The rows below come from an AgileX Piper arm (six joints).
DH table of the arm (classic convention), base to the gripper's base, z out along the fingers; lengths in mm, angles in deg. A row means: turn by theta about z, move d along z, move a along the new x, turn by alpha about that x. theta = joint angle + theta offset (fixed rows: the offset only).
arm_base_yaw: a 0, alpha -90, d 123, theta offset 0
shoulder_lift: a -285.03, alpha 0, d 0, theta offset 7.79
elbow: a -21.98, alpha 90, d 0, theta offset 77.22
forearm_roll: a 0, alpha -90, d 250.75, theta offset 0
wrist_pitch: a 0, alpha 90, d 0, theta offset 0
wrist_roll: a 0, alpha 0, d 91, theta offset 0
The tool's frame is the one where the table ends.
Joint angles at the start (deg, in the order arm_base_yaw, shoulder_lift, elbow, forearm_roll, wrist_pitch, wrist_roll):
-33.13, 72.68, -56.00, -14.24, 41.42, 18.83
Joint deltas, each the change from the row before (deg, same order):
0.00, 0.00, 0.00, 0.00, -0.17, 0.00
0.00, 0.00, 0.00, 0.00, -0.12, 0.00
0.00, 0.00, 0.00, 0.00, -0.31, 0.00
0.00, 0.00, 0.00, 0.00, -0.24, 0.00
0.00, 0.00, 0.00, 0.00, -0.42, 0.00
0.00, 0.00, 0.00, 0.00, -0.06, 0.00
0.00, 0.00, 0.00, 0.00, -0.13, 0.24
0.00, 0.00, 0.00, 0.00, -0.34, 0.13
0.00, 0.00, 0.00, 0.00, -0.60, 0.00
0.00, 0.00, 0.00, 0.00, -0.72, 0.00
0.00, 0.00, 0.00, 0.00, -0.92, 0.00
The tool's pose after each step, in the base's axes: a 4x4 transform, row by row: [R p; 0 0 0 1], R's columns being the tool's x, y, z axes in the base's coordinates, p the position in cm. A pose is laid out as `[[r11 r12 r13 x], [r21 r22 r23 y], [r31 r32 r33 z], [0 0 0 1]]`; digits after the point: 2 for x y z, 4 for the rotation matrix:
[[-0.5670 0.7089 0.4195 20.80], [0.5346 0.7041 -0.4674 -15.34], [-0.6267 -0.0408 -0.7782 30.40], [0 0 0 1]]
[[-0.5661 0.7087 0.4211 20.82], [0.5336 0.7044 -0.4680 -15.34], [-0.6283 -0.0403 -0.7769 30.41], [0 0 0 1]]
[[-0.5640 0.7079 0.4252 20.85], [0.5312 0.7052 -0.4695 -15.36], [-0.6322 -0.0389 -0.7738 30.44], [0 0 0 1]]
[[-0.5623 0.7073 0.4284 20.88], [0.5294 0.7059 -0.4707 -15.37], [-0.6353 -0.0379 -0.7713 30.46], [0 0 0 1]]
[[-0.5593 0.7063 0.4340 20.93], [0.5261 0.7070 -0.4727 -15.39], [-0.6406 -0.0360 -0.7670 30.50], [0 0 0 1]]
[[-0.5588 0.7062 0.4348 20.94], [0.5256 0.7071 -0.4729 -15.39], [-0.6414 -0.0358 -0.7664 30.51], [0 0 0 1]]
[[-0.5549 0.7082 0.4365 20.96], [0.5276 0.7053 -0.4735 -15.39], [-0.6432 -0.0325 -0.7650 30.52], [0 0 0 1]]
[[-0.5509 0.7086 0.4409 21.00], [0.5265 0.7050 -0.4751 -15.41], [-0.6475 -0.0296 -0.7615 30.55], [0 0 0 1]]
[[-0.5465 0.7071 0.4488 21.07], [0.5218 0.7066 -0.4779 -15.43], [-0.6550 -0.0270 -0.7551 30.61], [0 0 0 1]]
[[-0.5411 0.7052 0.4582 21.15], [0.5161 0.7086 -0.4811 -15.46], [-0.6640 -0.0239 -0.7474 30.68], [0 0 0 1]]
[[-0.5341 0.7027 0.4701 21.26], [0.5088 0.7112 -0.4851 -15.50], [-0.6752 -0.0199 -0.7374 30.77], [0 0 0 1]]

